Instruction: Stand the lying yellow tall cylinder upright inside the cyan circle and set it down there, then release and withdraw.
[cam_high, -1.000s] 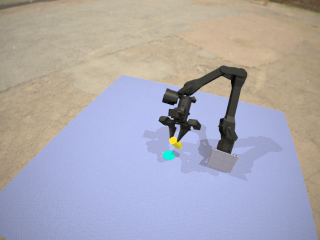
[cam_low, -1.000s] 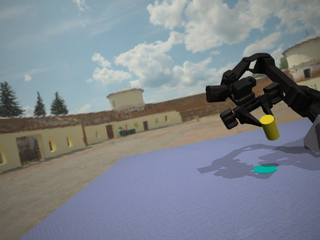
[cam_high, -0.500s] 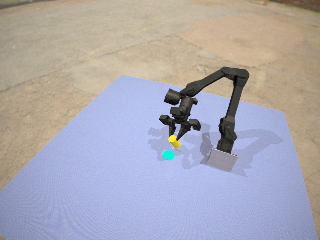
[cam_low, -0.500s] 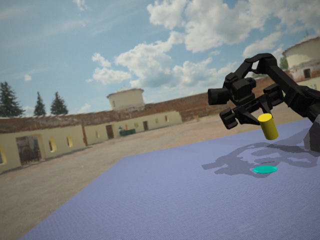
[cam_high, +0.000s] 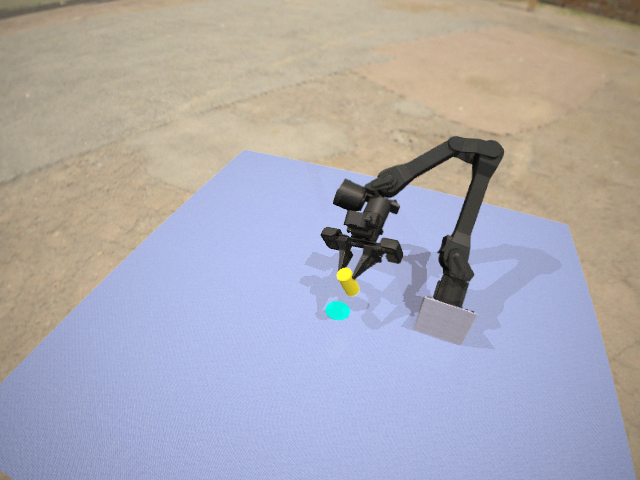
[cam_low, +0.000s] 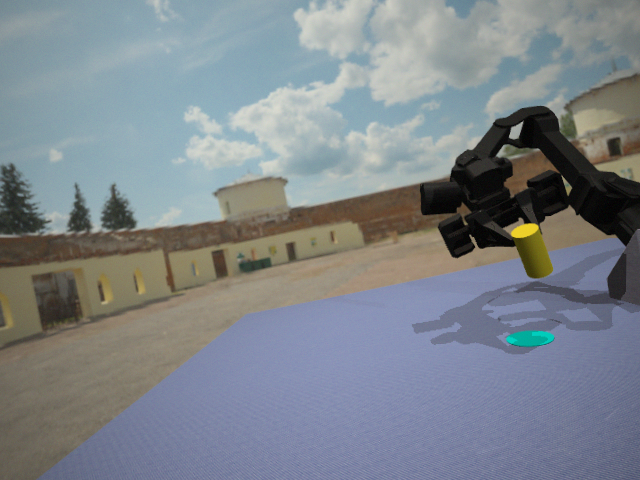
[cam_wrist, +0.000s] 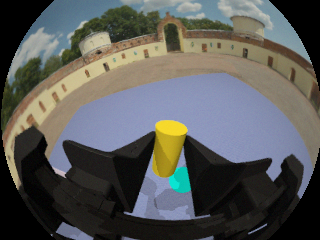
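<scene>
The cyan circle is 10 mm ahead of my gripper tip, 20 mm to the right of it and 140 mm below it. Round my gripper tip: yellow cylinder 10 mm behind, 10 mm to the right, 20 mm below.
</scene>
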